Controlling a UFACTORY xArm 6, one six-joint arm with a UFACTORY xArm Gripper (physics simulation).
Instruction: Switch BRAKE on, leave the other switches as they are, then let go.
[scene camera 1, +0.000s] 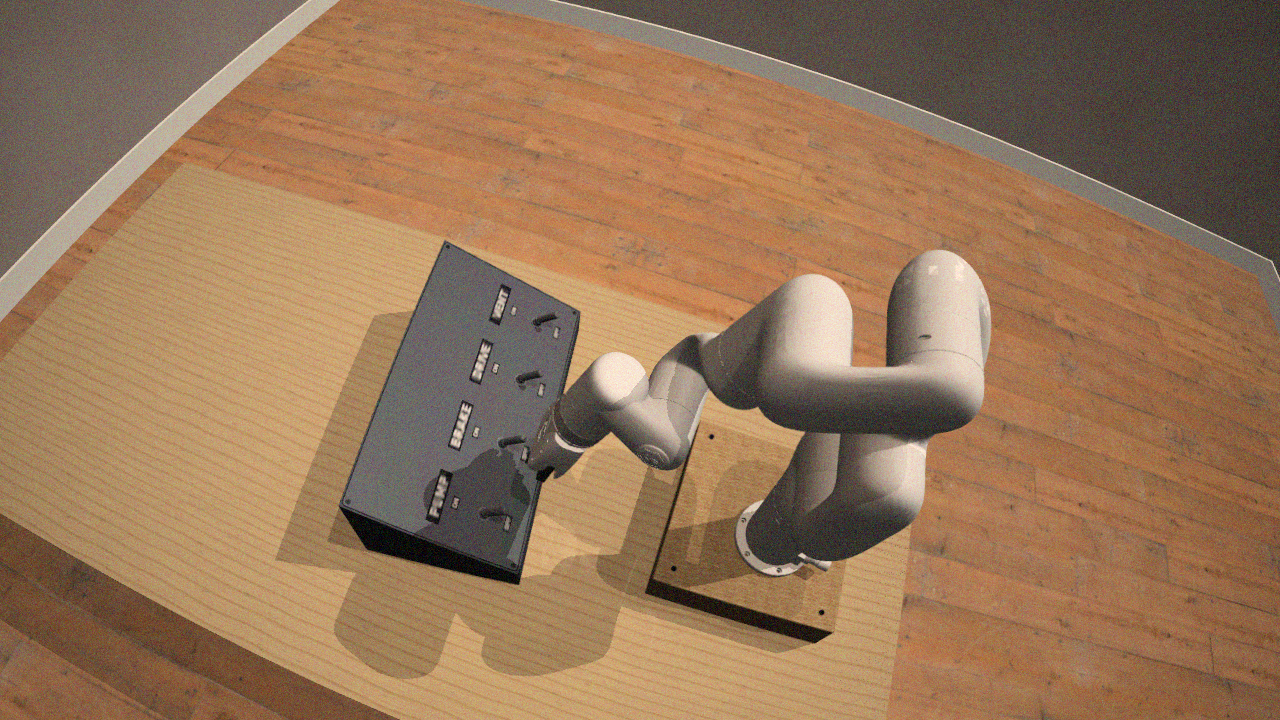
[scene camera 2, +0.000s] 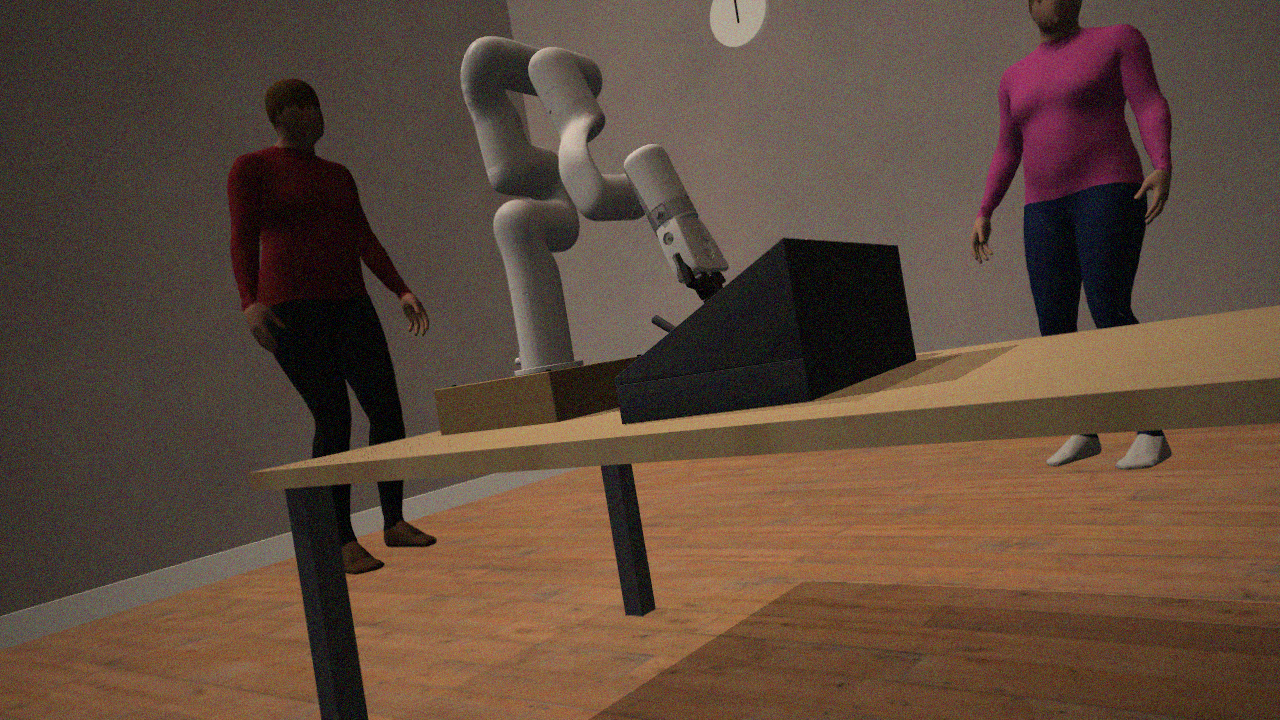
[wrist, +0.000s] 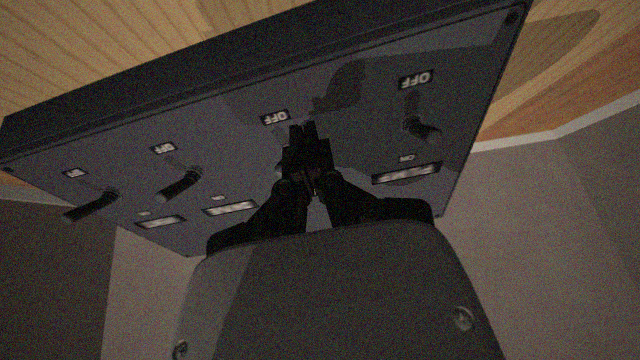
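Seen in the pictures: gripper, fingertip midpoint: (scene camera 1: 535, 462) (wrist: 307, 139); arm's base, origin of the base link: (scene camera 1: 773, 538) (scene camera 2: 549, 370).
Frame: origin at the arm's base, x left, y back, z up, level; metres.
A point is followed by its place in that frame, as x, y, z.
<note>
The dark sloped switch panel (scene camera 1: 407, 376) {0.100, -0.596, 0.092} (scene camera 2: 716, 358) {-0.183, -0.613, -0.016} (wrist: 225, 120) {0.027, -0.409, -0.009} carries VENT, DRIVE, BRAKE and PUMP. The BRAKE lever (scene camera 1: 512, 441) {0.082, -0.418, 0.038} leans much like its neighbours in scene camera 1; in the wrist view the fingers hide most of it, and its exact position cannot be told there. The VENT lever (scene camera 1: 544, 317) {-0.145, -0.503, 0.036} (wrist: 92, 206) {-0.144, -0.497, 0.032}, DRIVE lever (scene camera 1: 528, 377) {-0.030, -0.461, 0.034} (wrist: 180, 185) {-0.032, -0.456, 0.032} and PUMP lever (scene camera 1: 492, 513) {0.195, -0.380, 0.036} (wrist: 421, 129) {0.183, -0.372, 0.035} stand apart from the fingers. My gripper (scene camera 1: 543, 472) {0.092, -0.370, 0.037} (wrist: 307, 139) {0.092, -0.370, 0.037} is shut and empty, low over the panel at the BRAKE lever, beside its OFF label (wrist: 275, 117) {0.071, -0.402, -0.004}. Contact is unclear.
The arm's wooden base block (scene camera 1: 742, 595) {0.107, -0.006, -0.001} (scene camera 2: 492, 407) {-0.160, -0.051, -0.044} stands beside the panel on the table (scene camera 1: 223, 259) {0.022, -1.209, -0.080} (scene camera 2: 984, 402) {-0.250, -0.974, -0.080}. A person in red (scene camera 2: 299, 223) and a person in pink (scene camera 2: 1078, 116) stand beyond the table.
</note>
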